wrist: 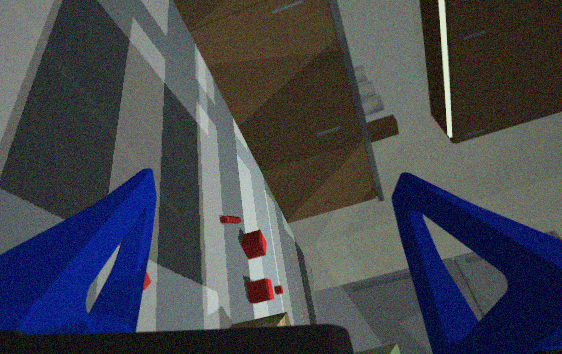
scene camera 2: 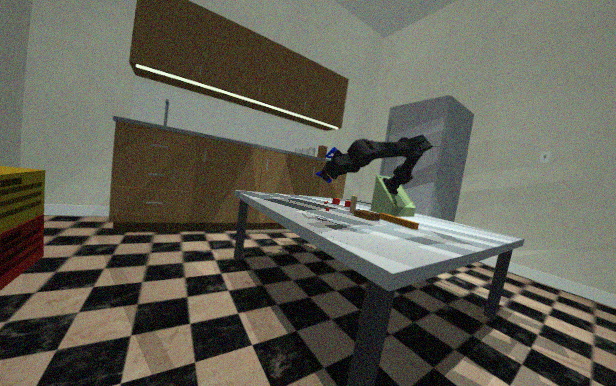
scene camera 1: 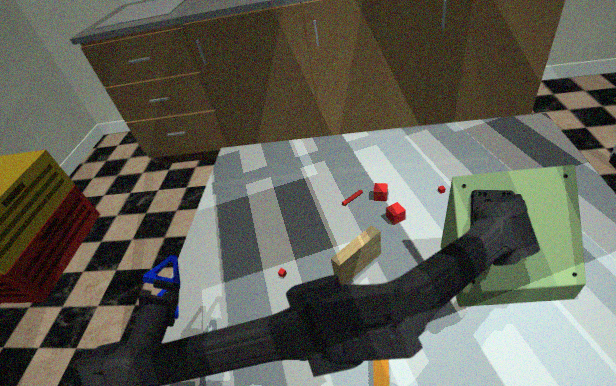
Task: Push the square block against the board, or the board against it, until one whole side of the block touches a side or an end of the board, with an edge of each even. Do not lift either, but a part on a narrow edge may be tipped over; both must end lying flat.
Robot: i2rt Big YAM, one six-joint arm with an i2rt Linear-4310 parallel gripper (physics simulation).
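Frame: origin at the arm's base, x left, y down, z back, level; metres.
Seen in the pictures: gripper, between the fingertips: (wrist: 281, 183) (scene camera 2: 321, 165) (scene camera 1: 173, 269); arm's base, origin of its link: (scene camera 2: 389, 186) (scene camera 1: 490, 217).
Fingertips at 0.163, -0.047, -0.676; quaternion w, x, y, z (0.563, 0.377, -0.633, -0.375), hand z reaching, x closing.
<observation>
Pixels of each thing's top centre, then the offset from my fingertips to it, as dx, dy, dz.
- light wooden board, centre of its top: (wrist: 280, 335) (scene camera 1: 356, 244) (scene camera 2: 354, 195) -0.161, +0.132, +0.376
- brown square block, centre of its top: (scene camera 2: 367, 212) +0.009, +0.199, +0.324
- orange bar, centre of its top: (scene camera 1: 381, 375) (scene camera 2: 397, 217) +0.122, +0.198, +0.426
- red rod, centre of its top: (wrist: 234, 218) (scene camera 1: 352, 195) -0.419, +0.215, +0.355
The light wooden board (scene camera 1: 357, 254) (scene camera 2: 353, 204) (wrist: 270, 321) stands upright on a narrow edge; in the wrist view part of it shows at the bottom. The brown square block (scene camera 2: 366, 215) lies flat beside the board in scene camera 2; whether they touch is too small to tell. In scene camera 1 the arm hides the block. My gripper (scene camera 1: 161, 287) (scene camera 2: 324, 165) (wrist: 281, 183) is open, with nothing between its blue fingers. It is raised well above the table, off to the left of the board in scene camera 1.
An orange bar (scene camera 1: 381, 372) (scene camera 2: 400, 221) lies near the block. Red cubes (scene camera 1: 395, 213) (wrist: 254, 244), a red rod (scene camera 1: 352, 198) (wrist: 230, 219) and small red pieces (scene camera 1: 282, 272) lie beyond the board. A green sloped stand (scene camera 1: 555, 220) (scene camera 2: 382, 197) is at the right.
</observation>
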